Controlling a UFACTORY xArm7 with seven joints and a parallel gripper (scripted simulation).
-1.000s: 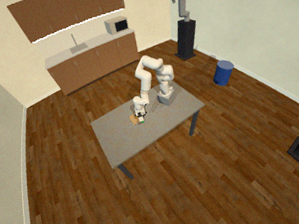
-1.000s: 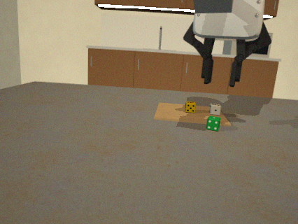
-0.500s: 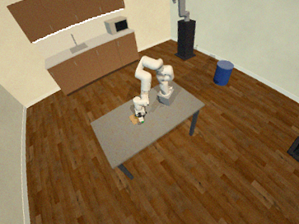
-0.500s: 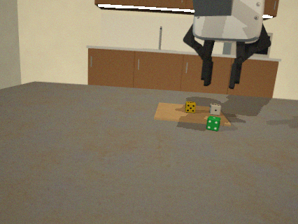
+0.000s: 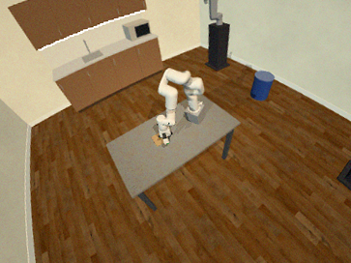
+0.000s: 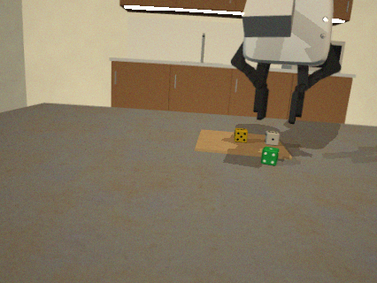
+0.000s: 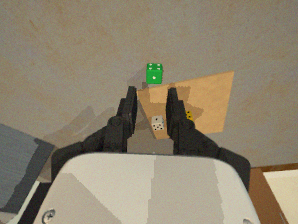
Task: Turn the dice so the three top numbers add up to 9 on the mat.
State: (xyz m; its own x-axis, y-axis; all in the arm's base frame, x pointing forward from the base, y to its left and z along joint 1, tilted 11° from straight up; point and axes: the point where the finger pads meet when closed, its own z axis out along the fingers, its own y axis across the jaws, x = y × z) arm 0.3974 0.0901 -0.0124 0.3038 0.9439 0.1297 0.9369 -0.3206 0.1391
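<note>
My gripper is now 70 mm above the green die. The rest, counted from my hand: tan mat 30 mm ahead, 100 mm to the right, 80 mm below; white die 20 mm behind, 100 mm to the right, 60 mm below; yellow die 30 mm ahead, 100 mm to the right, 60 mm below.
</note>
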